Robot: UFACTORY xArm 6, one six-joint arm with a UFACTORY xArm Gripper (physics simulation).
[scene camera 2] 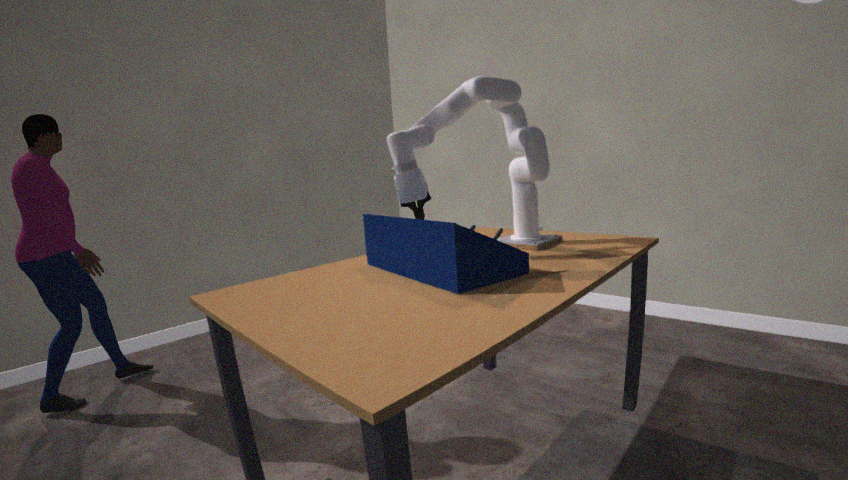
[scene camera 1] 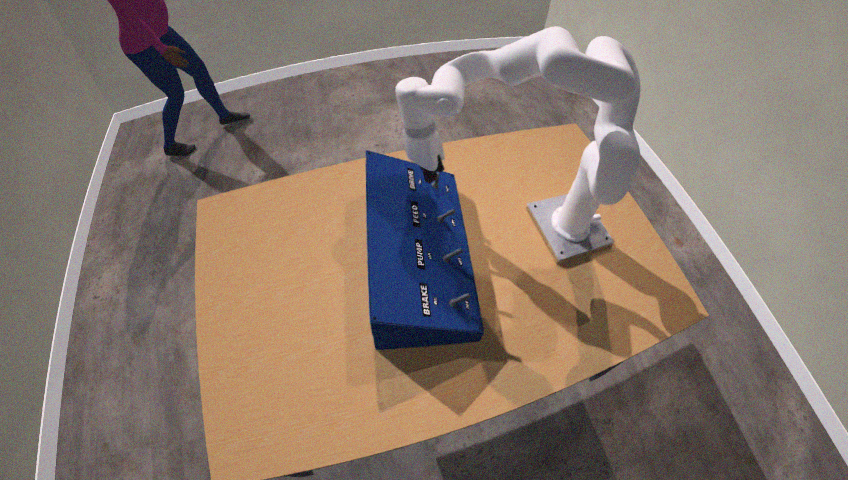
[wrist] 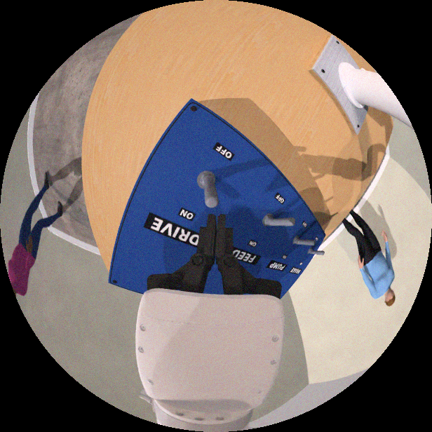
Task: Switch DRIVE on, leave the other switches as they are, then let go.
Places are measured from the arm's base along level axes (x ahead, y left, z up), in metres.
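Where they show: gripper, fingertip midpoint: (scene camera 1: 431,179); arm's base, link origin: (scene camera 2: 526,238) (scene camera 1: 570,224).
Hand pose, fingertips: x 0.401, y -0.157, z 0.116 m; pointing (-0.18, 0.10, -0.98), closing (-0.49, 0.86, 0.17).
Things, the pixels of their top centre, and the offset from my fingertips. Level surfaces: height alone.
- FEED lever, top centre: (scene camera 1: 448,210) dx -0.015, dy +0.104, dz -0.008 m
- PUMP lever, top centre: (scene camera 1: 454,249) dx +0.005, dy +0.222, dz -0.008 m
- BRAKE lever, top centre: (scene camera 1: 462,295) dx +0.024, dy +0.340, dz -0.008 m
- wooden table, surface height: dz -0.137 m
A blue sloped switch panel (scene camera 1: 392,237) (scene camera 2: 410,249) (wrist: 165,150) stands on the table. Its DRIVE lever (wrist: 210,194) shows in the wrist view, with the tip pointing from its base towards the fingertips and the ON-label side; its exact tilt is hard to tell. In scene camera 1 it is mostly hidden by the gripper. The FEED lever (scene camera 1: 446,215) (wrist: 280,220), PUMP lever (scene camera 1: 452,255) (wrist: 303,241) and BRAKE lever (scene camera 1: 460,299) (wrist: 316,252) lean towards OFF. My gripper (scene camera 1: 430,176) (wrist: 216,222) is shut and empty, close to the DRIVE lever's tip on the ON-label side; contact is unclear.
The wooden table (scene camera 1: 279,297) (scene camera 2: 333,333) (wrist: 150,60) carries the panel and the arm's base plate (scene camera 1: 571,252) (wrist: 327,70). A person in a magenta top (scene camera 1: 142,26) (scene camera 2: 41,208) (wrist: 22,270) stands beyond the table. Another person in light blue (wrist: 377,270) shows in the wrist view.
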